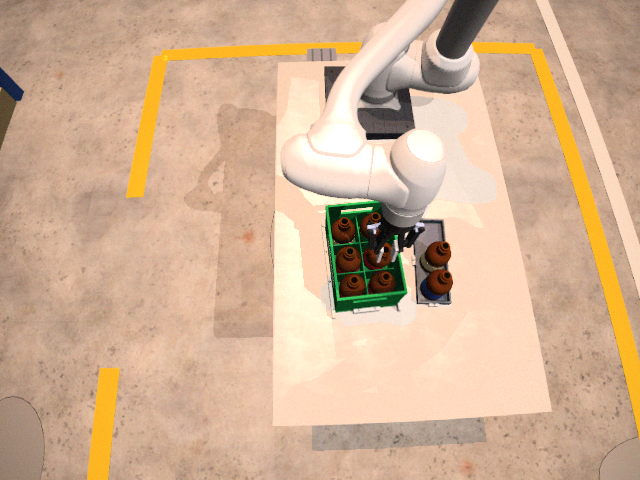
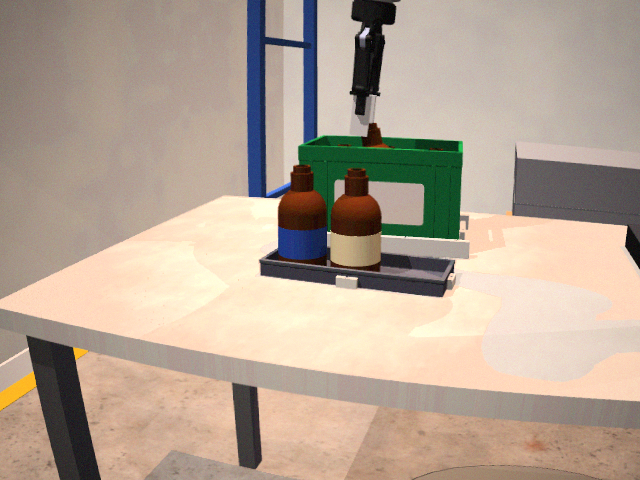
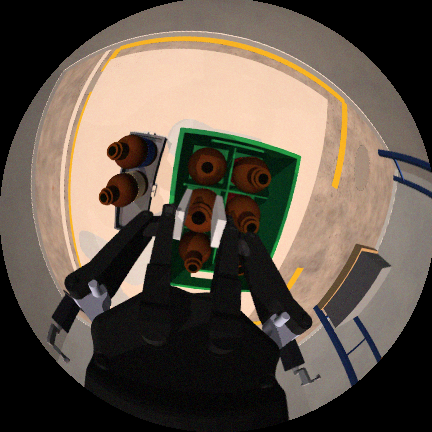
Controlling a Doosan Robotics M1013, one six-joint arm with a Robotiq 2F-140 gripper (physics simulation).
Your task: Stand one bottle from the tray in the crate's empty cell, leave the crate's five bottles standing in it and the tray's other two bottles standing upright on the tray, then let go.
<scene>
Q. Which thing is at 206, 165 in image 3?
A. A red-labelled bottle.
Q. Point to a red-labelled bottle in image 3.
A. At 250, 174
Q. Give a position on a blue-labelled bottle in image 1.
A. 439, 282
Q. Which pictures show my gripper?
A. Image 1, image 2 and image 3: all of them.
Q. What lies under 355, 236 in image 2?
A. A cream-labelled bottle.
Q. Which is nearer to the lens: the cream-labelled bottle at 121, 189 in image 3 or the red-labelled bottle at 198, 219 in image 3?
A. The red-labelled bottle.
</scene>
